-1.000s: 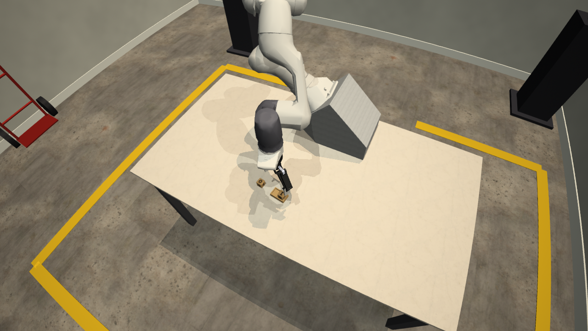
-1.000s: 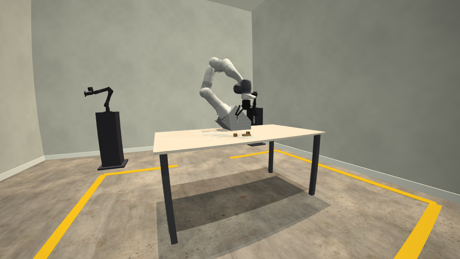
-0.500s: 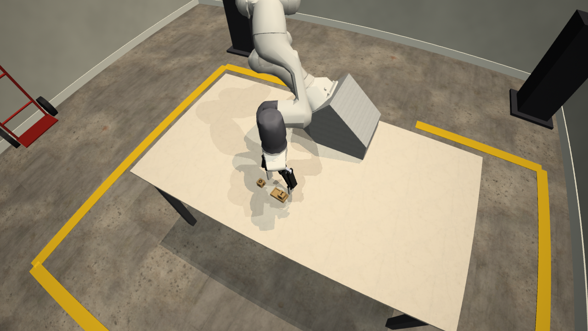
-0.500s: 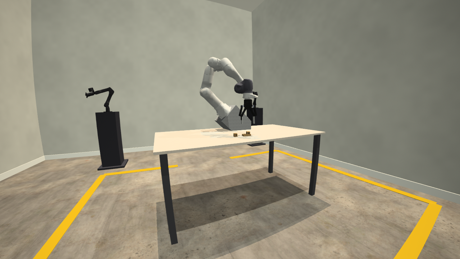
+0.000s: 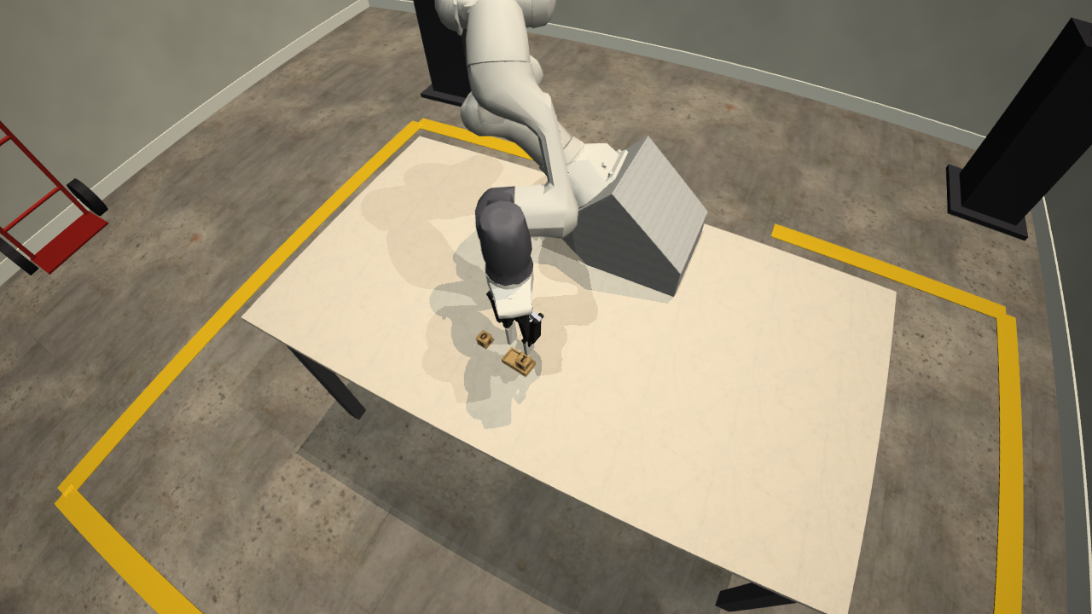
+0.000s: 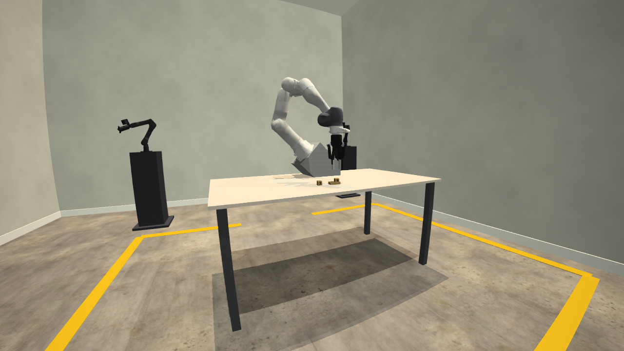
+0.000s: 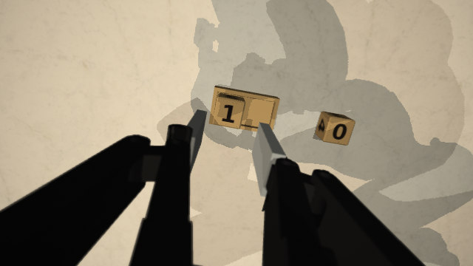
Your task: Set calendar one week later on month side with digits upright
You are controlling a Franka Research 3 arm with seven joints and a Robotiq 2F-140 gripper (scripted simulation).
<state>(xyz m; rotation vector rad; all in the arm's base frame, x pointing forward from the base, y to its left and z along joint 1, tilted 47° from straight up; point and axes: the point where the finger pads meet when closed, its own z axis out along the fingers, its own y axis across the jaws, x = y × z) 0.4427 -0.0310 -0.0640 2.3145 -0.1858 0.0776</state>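
The wooden tray lies 12 cm below my hand and 2 cm to the right of it. The rest, counted from my hand: wooden digit cube: 12 cm to the right, 12 cm below, 2 cm behind.
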